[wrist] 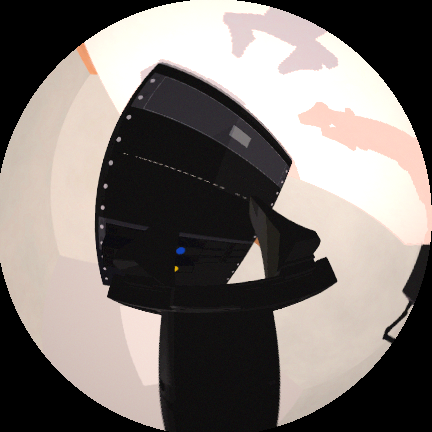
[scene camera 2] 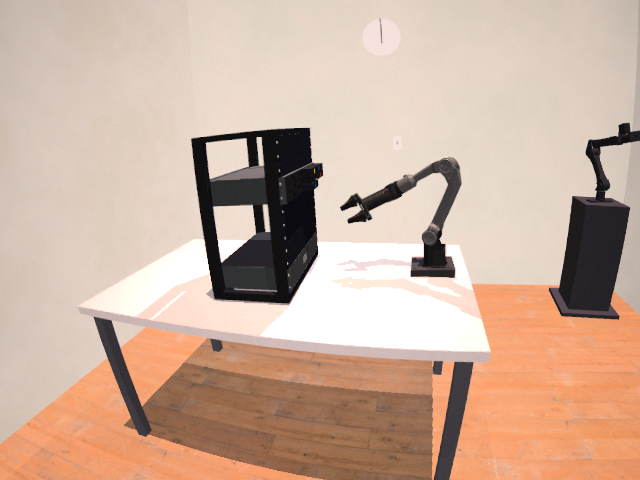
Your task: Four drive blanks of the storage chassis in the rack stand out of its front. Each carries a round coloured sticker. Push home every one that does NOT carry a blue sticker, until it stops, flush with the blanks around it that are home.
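The storage chassis (scene camera 2: 290,187) (wrist: 220,246) sits in the upper part of the black rack (scene camera 2: 273,206) (wrist: 106,175). In scene camera 2, blanks stand out at the far end of its front. Their stickers are yellow (scene camera 2: 314,171), blue (scene camera 2: 318,167), red (scene camera 2: 320,174) and a lower blue (scene camera 2: 316,183); how far each blank stands out is too small to tell. The wrist view shows a blue sticker (wrist: 180,250) and a yellow sticker (wrist: 176,269); the red one does not show there. My gripper (scene camera 2: 344,214) (wrist: 213,208) is open, apart from the rack, in front of and below the chassis.
The rack stands on a white table (scene camera 2: 382,330). A second chassis (scene camera 2: 302,263) (wrist: 190,107) with a light label fills the rack's bottom. My arm's base (scene camera 2: 433,266) stands at the table's right side. Another arm stands on a dark pedestal (scene camera 2: 594,253) beyond the table.
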